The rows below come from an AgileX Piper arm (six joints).
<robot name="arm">
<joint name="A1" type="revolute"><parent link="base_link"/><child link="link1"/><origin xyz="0.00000 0.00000 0.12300" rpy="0.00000 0.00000 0.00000"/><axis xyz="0 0 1"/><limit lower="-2.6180" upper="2.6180"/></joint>
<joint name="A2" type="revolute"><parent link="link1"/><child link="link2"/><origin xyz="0.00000 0.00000 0.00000" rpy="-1.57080 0.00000 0.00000"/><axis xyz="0 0 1"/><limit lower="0.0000" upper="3.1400"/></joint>
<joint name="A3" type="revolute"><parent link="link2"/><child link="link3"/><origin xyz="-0.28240 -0.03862 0.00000" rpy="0.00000 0.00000 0.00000"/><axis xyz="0 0 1"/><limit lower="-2.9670" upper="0.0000"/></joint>
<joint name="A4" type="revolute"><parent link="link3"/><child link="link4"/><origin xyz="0.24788 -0.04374 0.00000" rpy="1.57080 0.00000 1.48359"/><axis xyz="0 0 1"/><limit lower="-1.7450" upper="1.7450"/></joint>
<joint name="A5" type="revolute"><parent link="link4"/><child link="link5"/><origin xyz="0.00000 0.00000 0.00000" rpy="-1.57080 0.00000 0.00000"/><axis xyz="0 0 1"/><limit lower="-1.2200" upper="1.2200"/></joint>
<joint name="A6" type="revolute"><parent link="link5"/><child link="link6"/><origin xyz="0.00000 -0.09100 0.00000" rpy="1.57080 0.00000 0.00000"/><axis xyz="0 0 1"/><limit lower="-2.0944" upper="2.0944"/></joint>
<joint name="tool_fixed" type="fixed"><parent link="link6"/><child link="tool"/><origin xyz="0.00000 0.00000 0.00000" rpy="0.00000 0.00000 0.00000"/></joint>
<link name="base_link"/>
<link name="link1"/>
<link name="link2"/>
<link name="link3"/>
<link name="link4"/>
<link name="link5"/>
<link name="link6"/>
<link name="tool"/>
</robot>
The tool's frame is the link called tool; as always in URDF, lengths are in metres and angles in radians.
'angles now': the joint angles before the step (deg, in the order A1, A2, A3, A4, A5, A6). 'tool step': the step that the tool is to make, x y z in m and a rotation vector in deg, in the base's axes. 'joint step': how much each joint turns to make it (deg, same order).
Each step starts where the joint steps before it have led.
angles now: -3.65 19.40 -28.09 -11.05 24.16 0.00
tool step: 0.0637 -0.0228 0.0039 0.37 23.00 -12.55
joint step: -0.03 22.80 -10.77 -15.91 14.48 15.25
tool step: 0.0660 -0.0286 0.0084 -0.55 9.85 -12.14
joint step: -3.59 19.34 -12.59 -7.70 7.00 8.70
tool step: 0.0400 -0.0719 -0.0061 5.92 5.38 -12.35
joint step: -15.82 15.12 -11.92 8.83 1.07 -7.16
